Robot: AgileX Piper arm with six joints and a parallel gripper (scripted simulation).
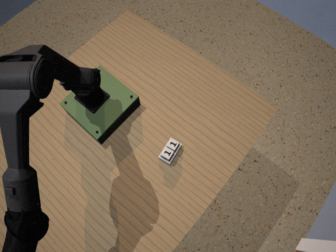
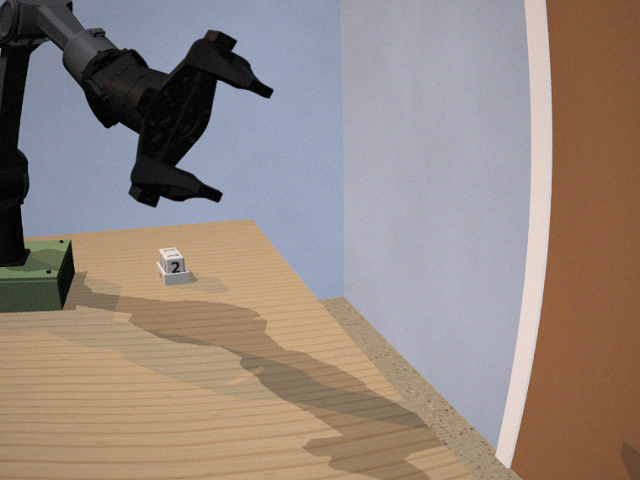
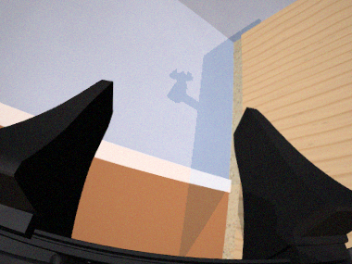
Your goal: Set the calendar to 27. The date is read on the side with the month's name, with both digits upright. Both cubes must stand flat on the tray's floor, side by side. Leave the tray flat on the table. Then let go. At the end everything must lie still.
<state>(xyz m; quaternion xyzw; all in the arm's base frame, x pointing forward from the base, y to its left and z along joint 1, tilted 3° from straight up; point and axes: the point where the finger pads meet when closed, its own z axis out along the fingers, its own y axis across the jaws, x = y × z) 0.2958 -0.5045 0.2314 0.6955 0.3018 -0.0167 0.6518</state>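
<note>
The white tray lies 54 cm to the left of my hand, 25 cm below it and 1 cm behind it.
</note>
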